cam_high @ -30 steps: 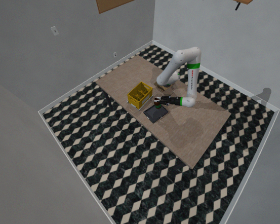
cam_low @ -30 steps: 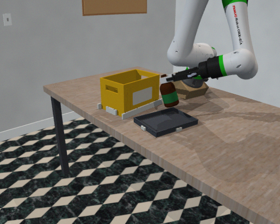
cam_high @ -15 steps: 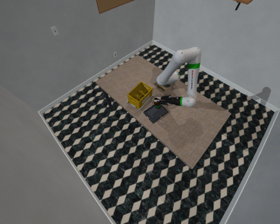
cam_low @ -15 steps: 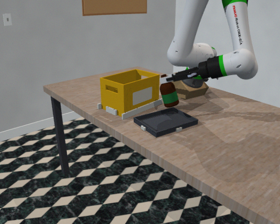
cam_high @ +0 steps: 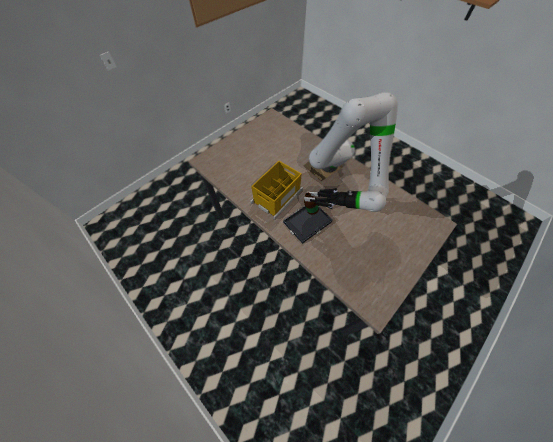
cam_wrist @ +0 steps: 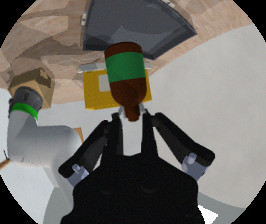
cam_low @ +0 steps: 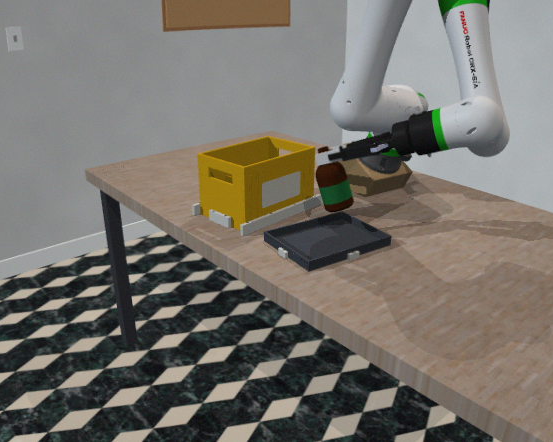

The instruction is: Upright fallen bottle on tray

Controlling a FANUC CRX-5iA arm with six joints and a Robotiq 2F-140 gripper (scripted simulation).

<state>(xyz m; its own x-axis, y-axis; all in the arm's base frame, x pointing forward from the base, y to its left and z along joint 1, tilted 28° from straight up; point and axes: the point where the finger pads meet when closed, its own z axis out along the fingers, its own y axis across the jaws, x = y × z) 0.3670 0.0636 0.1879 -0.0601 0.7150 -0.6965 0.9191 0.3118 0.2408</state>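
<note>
Right now the bottle is 60 mm below my hand. Round my hand: yellow crate: 250 mm to the right, 130 mm below, 20 mm ahead; dark grey tray: 200 mm below, 40 mm ahead, 30 mm to the left.
</note>
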